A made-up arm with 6 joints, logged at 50 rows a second.
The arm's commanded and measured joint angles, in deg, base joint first. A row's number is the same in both.
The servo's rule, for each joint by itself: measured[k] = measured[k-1] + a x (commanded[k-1-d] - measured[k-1]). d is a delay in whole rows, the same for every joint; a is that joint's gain. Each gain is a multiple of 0.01, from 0.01 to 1. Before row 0 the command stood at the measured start. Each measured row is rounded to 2 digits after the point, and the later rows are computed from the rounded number. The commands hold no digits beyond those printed.
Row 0, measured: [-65.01, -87.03, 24.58, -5.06, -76.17, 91.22]
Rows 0 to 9, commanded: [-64.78, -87.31, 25.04, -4.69, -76.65, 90.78]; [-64.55, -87.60, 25.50, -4.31, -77.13, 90.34]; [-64.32, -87.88, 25.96, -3.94, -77.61, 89.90]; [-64.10, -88.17, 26.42, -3.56, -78.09, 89.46]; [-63.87, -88.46, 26.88, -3.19, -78.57, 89.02]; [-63.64, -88.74, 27.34, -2.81, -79.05, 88.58]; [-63.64, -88.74, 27.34, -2.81, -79.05, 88.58]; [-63.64, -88.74, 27.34, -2.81, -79.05, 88.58]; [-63.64, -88.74, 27.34, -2.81, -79.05, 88.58]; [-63.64, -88.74, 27.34, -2.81, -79.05, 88.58]
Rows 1 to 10, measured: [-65.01, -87.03, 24.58, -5.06, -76.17, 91.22]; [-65.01, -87.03, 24.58, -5.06, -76.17, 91.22]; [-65.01, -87.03, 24.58, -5.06, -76.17, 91.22]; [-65.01, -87.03, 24.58, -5.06, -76.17, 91.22]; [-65.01, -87.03, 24.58, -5.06, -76.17, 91.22]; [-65.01, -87.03, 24.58, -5.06, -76.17, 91.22]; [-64.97, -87.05, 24.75, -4.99, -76.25, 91.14]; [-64.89, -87.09, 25.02, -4.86, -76.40, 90.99]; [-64.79, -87.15, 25.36, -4.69, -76.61, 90.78]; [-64.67, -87.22, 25.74, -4.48, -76.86, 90.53]
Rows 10 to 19, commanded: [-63.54, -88.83, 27.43, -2.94, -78.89, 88.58]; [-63.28, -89.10, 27.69, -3.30, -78.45, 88.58]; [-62.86, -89.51, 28.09, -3.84, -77.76, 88.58]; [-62.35, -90.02, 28.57, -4.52, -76.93, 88.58]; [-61.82, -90.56, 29.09, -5.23, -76.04, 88.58]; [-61.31, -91.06, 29.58, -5.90, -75.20, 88.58]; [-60.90, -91.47, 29.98, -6.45, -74.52, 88.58]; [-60.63, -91.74, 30.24, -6.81, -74.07, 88.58]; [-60.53, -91.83, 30.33, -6.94, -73.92, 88.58]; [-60.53, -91.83, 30.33, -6.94, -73.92, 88.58]
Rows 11 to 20, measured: [-64.53, -87.31, 26.15, -4.23, -77.15, 90.24]; [-64.37, -87.41, 26.58, -3.96, -77.47, 89.92]; [-64.24, -87.50, 26.85, -3.74, -77.74, 89.67]; [-64.13, -87.59, 27.03, -3.56, -77.96, 89.46]; [-64.04, -87.67, 27.14, -3.42, -78.15, 89.29]; [-63.97, -87.74, 27.21, -3.30, -78.30, 89.16]; [-63.89, -87.82, 27.29, -3.23, -78.40, 89.05]; [-63.78, -87.91, 27.43, -3.24, -78.41, 88.96]; [-63.61, -88.02, 27.67, -3.35, -78.30, 88.89]; [-63.38, -88.16, 27.99, -3.57, -78.07, 88.83]
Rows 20 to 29, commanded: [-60.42, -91.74, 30.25, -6.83, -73.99, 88.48]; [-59.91, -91.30, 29.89, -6.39, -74.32, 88.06]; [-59.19, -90.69, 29.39, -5.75, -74.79, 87.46]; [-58.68, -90.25, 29.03, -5.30, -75.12, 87.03]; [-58.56, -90.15, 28.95, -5.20, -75.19, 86.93]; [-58.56, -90.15, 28.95, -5.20, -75.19, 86.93]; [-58.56, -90.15, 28.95, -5.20, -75.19, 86.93]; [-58.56, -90.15, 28.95, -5.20, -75.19, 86.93]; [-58.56, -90.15, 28.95, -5.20, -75.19, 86.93]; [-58.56, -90.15, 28.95, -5.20, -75.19, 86.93]
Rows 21 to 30, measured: [-63.10, -88.33, 28.39, -3.89, -77.72, 88.78]; [-62.78, -88.52, 28.82, -4.27, -77.29, 88.74]; [-62.44, -88.73, 29.24, -4.68, -76.82, 88.71]; [-62.11, -88.94, 29.60, -5.08, -76.35, 88.69]; [-61.83, -89.14, 29.86, -5.43, -75.94, 88.67]; [-61.60, -89.33, 30.03, -5.72, -75.60, 88.65]; [-61.39, -89.50, 30.11, -5.93, -75.33, 88.62]; [-61.12, -89.63, 30.03, -6.02, -75.16, 88.51]; [-60.77, -89.70, 29.80, -5.97, -75.10, 88.31]; [-60.39, -89.74, 29.52, -5.84, -75.10, 88.07]
